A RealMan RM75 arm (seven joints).
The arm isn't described. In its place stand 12 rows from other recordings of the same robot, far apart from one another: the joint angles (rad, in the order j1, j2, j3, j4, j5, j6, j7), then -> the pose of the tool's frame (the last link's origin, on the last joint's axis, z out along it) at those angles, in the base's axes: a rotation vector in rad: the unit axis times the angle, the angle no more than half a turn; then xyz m.
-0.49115, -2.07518, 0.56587, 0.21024, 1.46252, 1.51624, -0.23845 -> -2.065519 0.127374 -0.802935 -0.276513 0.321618 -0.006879
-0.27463, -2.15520, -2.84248, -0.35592, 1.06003, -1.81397, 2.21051 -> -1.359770 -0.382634 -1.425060 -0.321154 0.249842 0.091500
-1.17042, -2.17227, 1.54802, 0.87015, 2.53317, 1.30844, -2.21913 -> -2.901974 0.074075 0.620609 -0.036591 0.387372 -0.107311
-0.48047, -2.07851, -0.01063, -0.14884, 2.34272, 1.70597, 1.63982 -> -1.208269 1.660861 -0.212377 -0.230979 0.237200 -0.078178
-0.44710, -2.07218, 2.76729, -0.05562, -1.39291, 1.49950, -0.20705 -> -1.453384 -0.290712 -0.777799 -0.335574 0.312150 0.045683
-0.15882, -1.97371, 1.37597, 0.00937, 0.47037, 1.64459, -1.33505 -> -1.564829 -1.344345 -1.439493 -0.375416 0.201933 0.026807
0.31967, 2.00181, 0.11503, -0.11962, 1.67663, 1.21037, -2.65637 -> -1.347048 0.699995 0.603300 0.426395 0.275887 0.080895
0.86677, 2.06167, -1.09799, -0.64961, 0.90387, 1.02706, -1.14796 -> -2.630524 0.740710 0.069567 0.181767 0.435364 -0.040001
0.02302, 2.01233, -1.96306, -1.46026, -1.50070, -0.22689, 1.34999 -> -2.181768 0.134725 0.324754 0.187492 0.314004 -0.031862
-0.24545, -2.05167, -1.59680, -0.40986, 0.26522, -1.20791, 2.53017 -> -1.772448 -0.571439 -0.991007 -0.313943 0.309612 0.009126
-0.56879, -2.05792, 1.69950, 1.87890, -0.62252, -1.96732, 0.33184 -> -2.762654 -0.613847 0.760948 -0.102204 0.265217 0.006180
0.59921, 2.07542, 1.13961, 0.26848, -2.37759, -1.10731, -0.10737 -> -1.486002 0.301440 0.711790 0.259413 0.401003 0.012183
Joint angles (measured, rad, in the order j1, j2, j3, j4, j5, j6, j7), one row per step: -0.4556 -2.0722 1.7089 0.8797 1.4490 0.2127 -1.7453; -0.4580 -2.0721 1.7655 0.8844 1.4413 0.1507 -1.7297; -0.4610 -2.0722 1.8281 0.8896 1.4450 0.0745 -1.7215; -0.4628 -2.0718 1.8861 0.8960 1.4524 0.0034 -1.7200; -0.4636 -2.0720 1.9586 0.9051 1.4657 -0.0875 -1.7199; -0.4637 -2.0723 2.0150 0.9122 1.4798 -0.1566 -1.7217; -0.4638 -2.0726 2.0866 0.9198 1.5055 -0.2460 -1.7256; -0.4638 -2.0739 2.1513 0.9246 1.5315 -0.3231 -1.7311; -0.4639 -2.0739 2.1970 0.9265 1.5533 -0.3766 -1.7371; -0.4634 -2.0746 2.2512 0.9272 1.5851 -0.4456 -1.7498; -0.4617 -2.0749 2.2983 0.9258 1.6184 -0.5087 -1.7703; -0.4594 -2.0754 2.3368 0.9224 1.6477 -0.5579 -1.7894; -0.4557 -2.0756 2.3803 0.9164 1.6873 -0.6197 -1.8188; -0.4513 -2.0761 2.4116 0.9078 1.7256 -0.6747 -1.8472; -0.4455 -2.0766 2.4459 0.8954 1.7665 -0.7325 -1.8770; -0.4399 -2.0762 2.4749 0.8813 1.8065 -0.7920 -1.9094; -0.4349 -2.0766 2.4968 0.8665 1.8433 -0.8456 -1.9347; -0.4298 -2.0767 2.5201 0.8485 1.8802 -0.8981 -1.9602; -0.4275 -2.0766 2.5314 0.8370 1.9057 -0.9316 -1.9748
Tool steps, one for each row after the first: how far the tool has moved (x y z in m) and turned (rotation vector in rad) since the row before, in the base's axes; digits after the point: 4 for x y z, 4 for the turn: 0.0031 -0.0015 -0.0060 0.0121 0.0439 -0.0153; 0.0030 -0.0016 -0.0058 0.0200 0.0529 -0.0166; 0.0030 -0.0020 -0.0047 0.0209 0.0456 -0.0168; 0.0042 -0.0033 -0.0054 0.0296 0.0553 -0.0249; 0.0037 -0.0033 -0.0041 0.0227 0.0413 -0.0236; 0.0050 -0.0047 -0.0047 0.0317 0.0542 -0.0370; 0.0050 -0.0053 -0.0048 0.0256 0.0446 -0.0381; 0.0034 -0.0041 -0.0030 0.0180 0.0310 -0.0304; 0.0043 -0.0052 -0.0029 0.0269 0.0330 -0.0394; 0.0034 -0.0050 -0.0019 0.0264 0.0217 -0.0360; 0.0024 -0.0048 -0.0019 0.0185 0.0155 -0.0308; 0.0026 -0.0057 -0.0012 0.0258 0.0123 -0.0387; 0.0015 -0.0045 0.0004 0.0270 0.0068 -0.0333; 0.0008 -0.0055 0.0001 0.0254 0.0077 -0.0369; 0.0004 -0.0048 0.0016 0.0289 0.0015 -0.0363; 0.0004 -0.0041 0.0020 0.0276 0.0027 -0.0344; -0.0002 -0.0047 0.0015 0.0234 0.0042 -0.0360; 0.0004 -0.0025 0.0016 0.0168 0.0031 -0.0257
